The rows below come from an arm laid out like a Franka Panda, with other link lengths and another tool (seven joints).
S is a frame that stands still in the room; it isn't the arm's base.
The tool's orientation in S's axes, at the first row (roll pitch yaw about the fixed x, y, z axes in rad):
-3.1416, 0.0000, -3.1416
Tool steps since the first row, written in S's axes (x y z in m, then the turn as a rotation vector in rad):
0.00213, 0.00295, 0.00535, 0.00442, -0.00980, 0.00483
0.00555, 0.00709, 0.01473, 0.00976, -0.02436, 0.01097
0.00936, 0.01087, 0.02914, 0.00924, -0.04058, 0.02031
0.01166, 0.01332, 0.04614, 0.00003, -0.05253, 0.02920
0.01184, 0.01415, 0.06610, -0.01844, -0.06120, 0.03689
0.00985, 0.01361, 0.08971, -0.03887, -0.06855, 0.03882
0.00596, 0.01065, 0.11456, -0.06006, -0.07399, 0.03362
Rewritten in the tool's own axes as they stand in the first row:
-0.00213, 0.00295, -0.00535, -0.00442, -0.00980, -0.00483
-0.00555, 0.00709, -0.01473, -0.00976, -0.02436, -0.01097
-0.00936, 0.01087, -0.02914, -0.00924, -0.04058, -0.02031
-0.01166, 0.01332, -0.04614, -0.00003, -0.05253, -0.02920
-0.01184, 0.01415, -0.06610, 0.01844, -0.06120, -0.03689
-0.00985, 0.01361, -0.08971, 0.03887, -0.06855, -0.03882
-0.00596, 0.01065, -0.11456, 0.06006, -0.07399, -0.03362

